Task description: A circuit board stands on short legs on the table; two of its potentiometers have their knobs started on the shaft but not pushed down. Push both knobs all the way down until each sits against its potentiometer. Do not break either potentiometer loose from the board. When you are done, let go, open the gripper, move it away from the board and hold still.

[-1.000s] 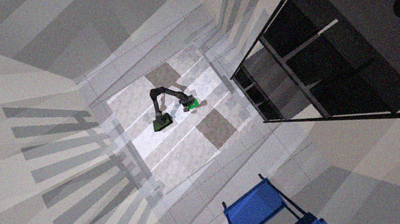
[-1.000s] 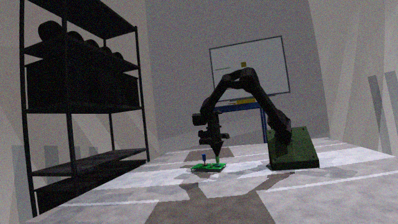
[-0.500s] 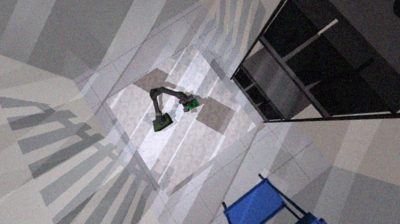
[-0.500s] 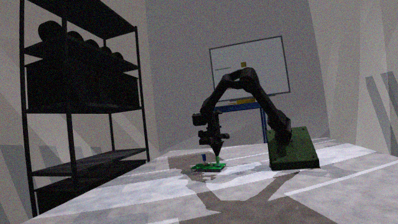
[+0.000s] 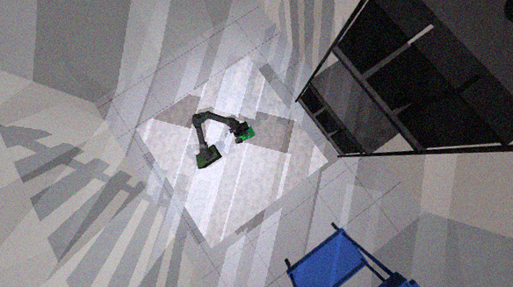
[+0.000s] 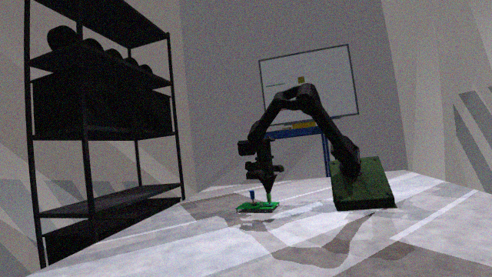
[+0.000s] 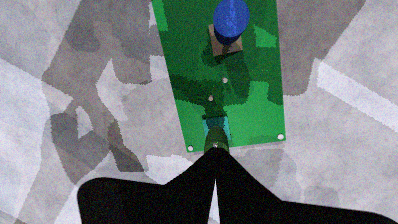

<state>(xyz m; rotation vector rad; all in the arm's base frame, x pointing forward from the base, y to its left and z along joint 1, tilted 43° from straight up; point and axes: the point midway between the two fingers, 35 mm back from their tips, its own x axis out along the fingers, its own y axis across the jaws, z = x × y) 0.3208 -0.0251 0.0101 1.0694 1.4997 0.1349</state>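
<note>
Right now my gripper tip is 10 mm above the green knob. Round my gripper tip: blue knob (70 mm ahead, 40 mm to the right, 10 mm below).
</note>
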